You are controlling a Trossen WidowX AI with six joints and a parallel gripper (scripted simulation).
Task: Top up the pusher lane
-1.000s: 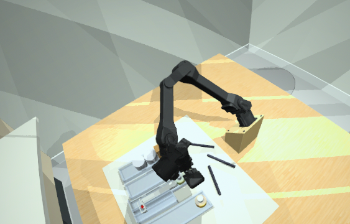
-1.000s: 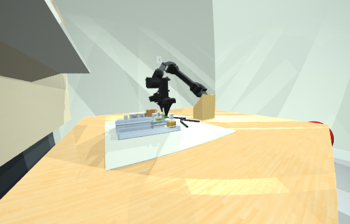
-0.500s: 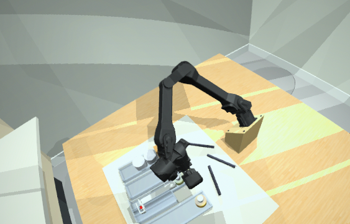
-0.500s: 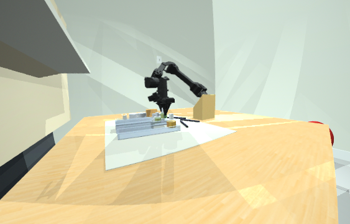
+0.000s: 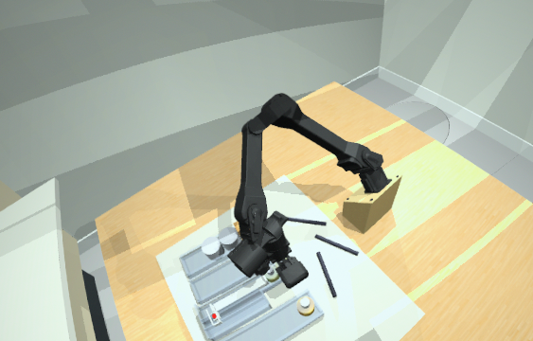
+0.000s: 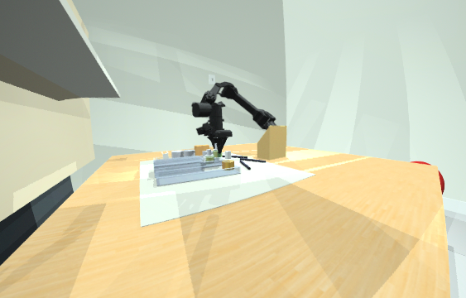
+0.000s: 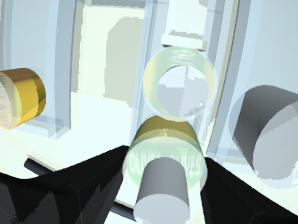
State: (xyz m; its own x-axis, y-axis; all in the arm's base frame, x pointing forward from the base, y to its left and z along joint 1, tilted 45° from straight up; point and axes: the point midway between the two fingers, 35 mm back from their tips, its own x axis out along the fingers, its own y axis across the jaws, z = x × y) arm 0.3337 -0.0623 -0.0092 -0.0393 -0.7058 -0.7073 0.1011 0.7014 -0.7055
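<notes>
The grey lane rack lies 15 cm ahead of my gripper tip, 4 cm below it and 1 cm to the left of it. The rest, counted from my gripper tip: red-marked part 23 cm ahead, 1 cm to the left, 1 cm above; brown block 17 cm to the right, 2 cm below.
</notes>
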